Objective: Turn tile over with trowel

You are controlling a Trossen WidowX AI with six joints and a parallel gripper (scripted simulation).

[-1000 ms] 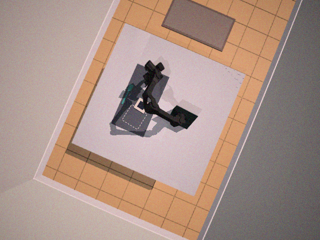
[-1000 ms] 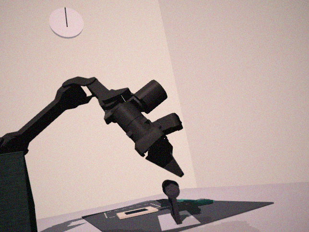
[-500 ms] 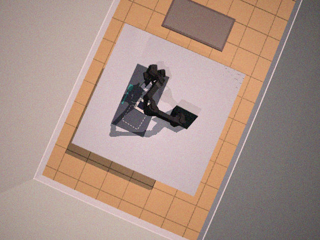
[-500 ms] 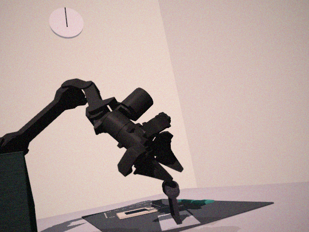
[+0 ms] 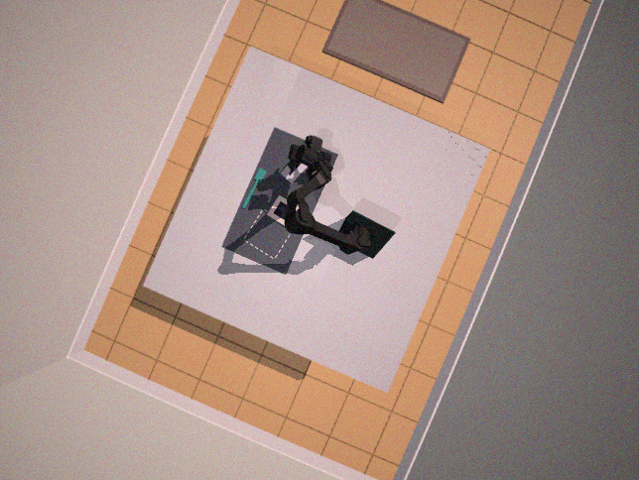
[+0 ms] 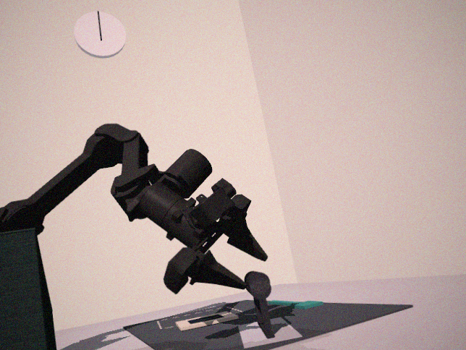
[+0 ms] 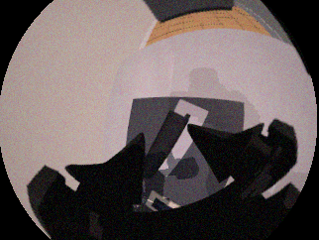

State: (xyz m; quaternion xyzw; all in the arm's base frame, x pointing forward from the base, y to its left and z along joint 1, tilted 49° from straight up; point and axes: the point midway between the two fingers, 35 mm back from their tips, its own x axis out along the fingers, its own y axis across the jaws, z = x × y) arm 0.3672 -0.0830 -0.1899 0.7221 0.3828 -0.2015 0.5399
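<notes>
Right now the trowel is 1 cm ahead of my gripper tip, 5 cm to the left of it and 5 cm below it. From my gripper tip the other things lie so: teal object (15 cm ahead, 23 cm to the left, 8 cm below); cream tile (3 cm behind, 28 cm to the left, 8 cm below); dark mat (1 cm ahead, 24 cm to the left, 11 cm below).
</notes>
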